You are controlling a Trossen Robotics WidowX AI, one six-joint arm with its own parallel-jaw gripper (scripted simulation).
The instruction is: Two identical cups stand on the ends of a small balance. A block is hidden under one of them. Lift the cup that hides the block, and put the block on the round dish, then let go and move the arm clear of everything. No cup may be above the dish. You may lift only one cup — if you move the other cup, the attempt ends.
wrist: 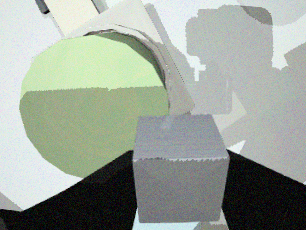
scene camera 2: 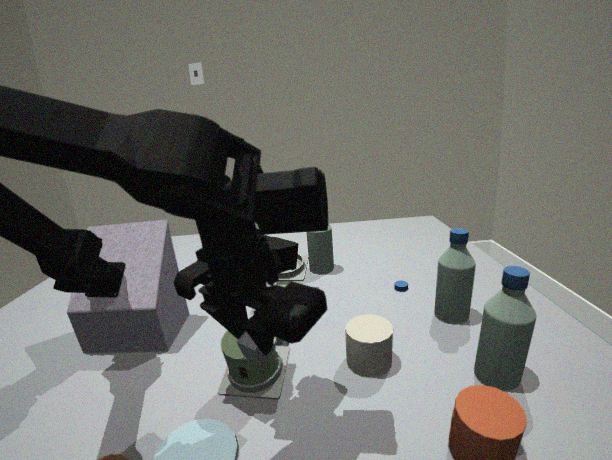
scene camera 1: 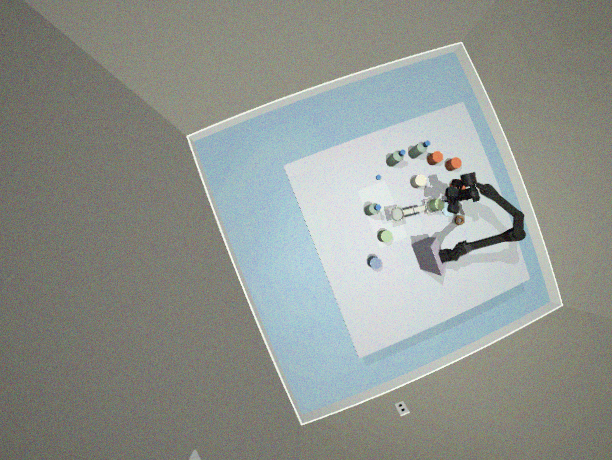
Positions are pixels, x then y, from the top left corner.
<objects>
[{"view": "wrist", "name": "gripper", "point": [177, 160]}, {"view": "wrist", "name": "grey block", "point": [180, 163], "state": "held by the gripper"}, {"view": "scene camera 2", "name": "gripper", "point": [257, 347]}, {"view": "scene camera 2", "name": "bottle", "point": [320, 245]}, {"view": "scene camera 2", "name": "bottle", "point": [456, 268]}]
</objects>
